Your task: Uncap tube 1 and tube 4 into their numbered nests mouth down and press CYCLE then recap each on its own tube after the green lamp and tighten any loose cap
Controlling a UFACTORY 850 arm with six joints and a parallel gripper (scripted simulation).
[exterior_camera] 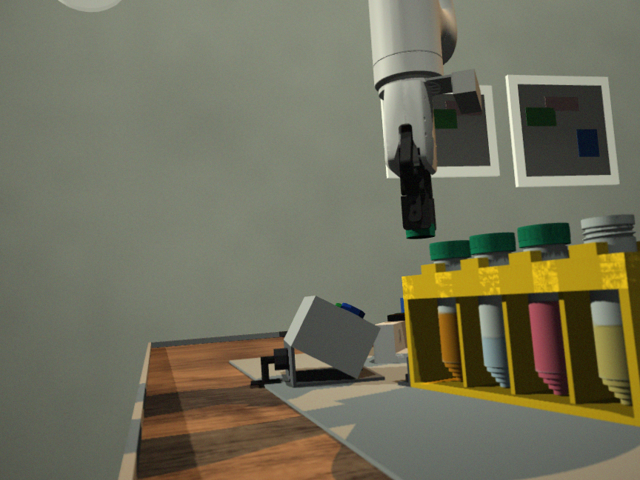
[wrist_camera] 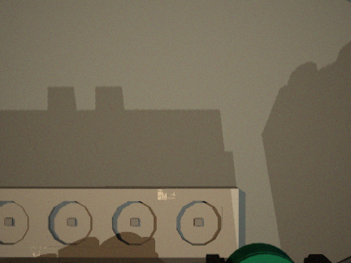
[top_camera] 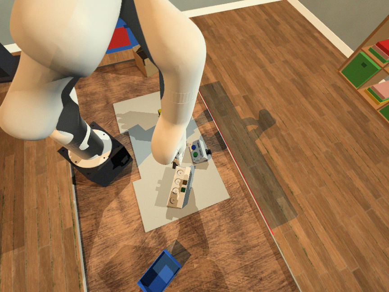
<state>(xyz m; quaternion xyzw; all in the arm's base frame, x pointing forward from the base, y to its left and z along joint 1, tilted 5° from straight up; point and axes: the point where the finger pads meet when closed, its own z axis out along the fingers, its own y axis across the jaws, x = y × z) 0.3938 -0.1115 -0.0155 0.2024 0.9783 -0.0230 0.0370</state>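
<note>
My gripper is now 3 cm short of the green cap, 21 cm to the right of it and 6 cm above it. From my hand the other things lie so: blue cycle key (10 cm ahead, 10 cm to the left, 11 cm below); then grey key housing (12 cm ahead, 8 cm to the left, 12 cm below); then green key (10 cm ahead, 5 cm to the left, 11 cm below).
</note>
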